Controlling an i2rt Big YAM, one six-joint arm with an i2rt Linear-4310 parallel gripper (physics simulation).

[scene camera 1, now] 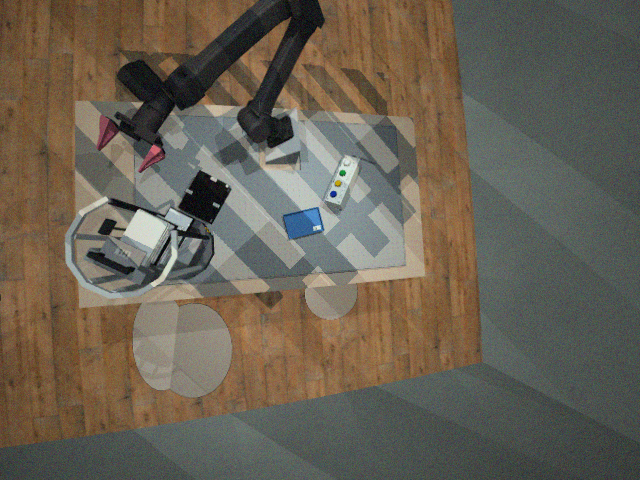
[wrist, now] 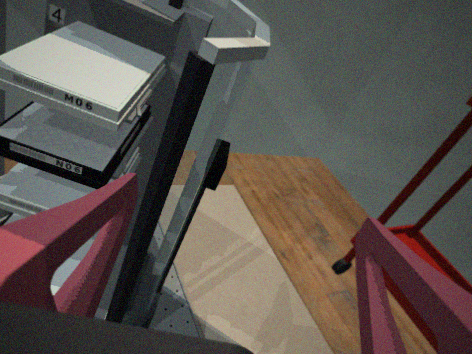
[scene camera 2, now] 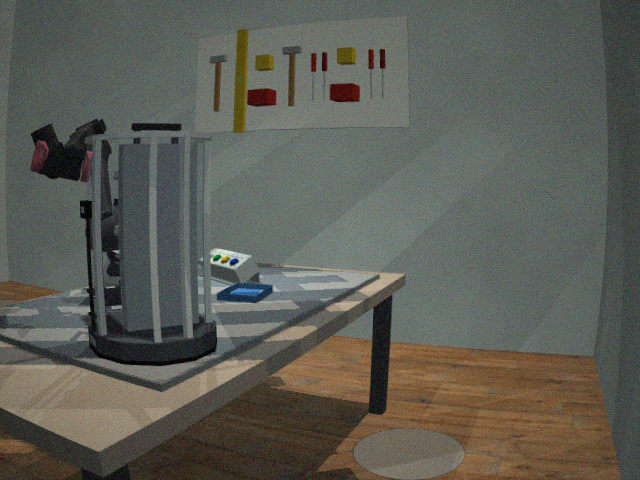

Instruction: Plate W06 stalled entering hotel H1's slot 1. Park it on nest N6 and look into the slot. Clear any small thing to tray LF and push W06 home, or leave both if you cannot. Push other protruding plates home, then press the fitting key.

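Places are measured from the arm's base along level axes (x right, y back, z down), in metres.
Where they show: gripper, fingertip midpoint: [scene camera 1: 119, 161] [wrist: 250, 206] [scene camera 2: 68, 157]; arm's base, origin of the base link: [scene camera 1: 280, 133].
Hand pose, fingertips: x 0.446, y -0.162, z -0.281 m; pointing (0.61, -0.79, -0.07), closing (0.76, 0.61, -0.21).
Each offset is from my fingertips to the top centre of the thing. "*": to the spot under its first point.
Hotel H1 @[dx +0.011, dy -0.210, dz -0.049 m] [scene camera 1: 69, 243] [scene camera 2: 154, 237] [wrist: 161, 182] is a tall barred carousel. In the wrist view, a white plate M06 @[dx -0.005, dy -0.192, dz +0.031 m] [wrist: 75, 70] sits above a black plate N06 @[dx -0.006, dy -0.192, dz +0.084 m] [wrist: 60, 142]; a pale plate @[dx -0.006, dy -0.192, dz +0.137 m] [wrist: 30, 187] shows below. No W06 label is readable. My gripper [scene camera 1: 118, 160] [scene camera 2: 62, 162] [wrist: 250, 206] is open and empty, high and beside the hotel; its left finger overlaps the lower plates in the wrist view. A black square nest @[dx -0.121, dy -0.042, dz +0.282 m] [scene camera 1: 205, 196] with pale tabs has no readable label. A blue tray @[dx -0.485, dy -0.201, dz +0.340 m] [scene camera 1: 299, 223] [scene camera 2: 245, 292] lies near the key box @[dx -0.682, dy -0.059, dz +0.274 m] [scene camera 1: 341, 180] [scene camera 2: 232, 266]. The slot's inside is hidden.
A thin stand with a black head @[* dx +0.122, dy -0.153, dz +0.097 m] [scene camera 2: 86, 209] [wrist: 218, 164] rises beside the hotel. A grey wedge-shaped block [scene camera 1: 284, 156] stands at the table's back, under part of the arm. A red frame [wrist: 425, 168] stands off the table at the right of the wrist view.
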